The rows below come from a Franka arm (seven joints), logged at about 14 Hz.
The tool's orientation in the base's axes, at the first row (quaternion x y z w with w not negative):
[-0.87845 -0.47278 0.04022 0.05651]
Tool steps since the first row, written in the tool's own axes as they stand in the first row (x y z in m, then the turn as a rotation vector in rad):
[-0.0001 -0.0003 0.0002 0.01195 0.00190 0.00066]
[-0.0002 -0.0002 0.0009 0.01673 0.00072 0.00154]
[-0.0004 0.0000 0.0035 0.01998 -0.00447 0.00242]
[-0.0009 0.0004 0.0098 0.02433 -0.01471 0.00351]
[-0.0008 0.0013 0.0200 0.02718 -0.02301 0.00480]
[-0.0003 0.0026 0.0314 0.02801 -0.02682 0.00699]
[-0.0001 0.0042 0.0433 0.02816 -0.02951 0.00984]
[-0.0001 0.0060 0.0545 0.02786 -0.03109 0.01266]
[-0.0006 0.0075 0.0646 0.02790 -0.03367 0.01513]
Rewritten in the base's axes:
[-0.0003 0.0001 -0.0002 0.00806 0.00898 -0.00112]
[-0.0004 0.0000 -0.0009 0.00960 0.01367 -0.00191]
[-0.0007 -0.0001 -0.0035 0.00699 0.01928 -0.00213]
[-0.0014 -0.0004 -0.0097 0.00079 0.02857 -0.00188]
[-0.0018 -0.0002 -0.0200 -0.00466 0.03557 -0.00206]
[-0.0019 0.0003 -0.0314 -0.00762 0.03848 -0.00372]
[-0.0020 0.0003 -0.0435 -0.01012 0.04025 -0.00618]
[-0.0019 0.0000 -0.0548 -0.01194 0.04104 -0.00875]
[-0.0022 -0.0006 -0.0650 -0.01435 0.04263 -0.01084]

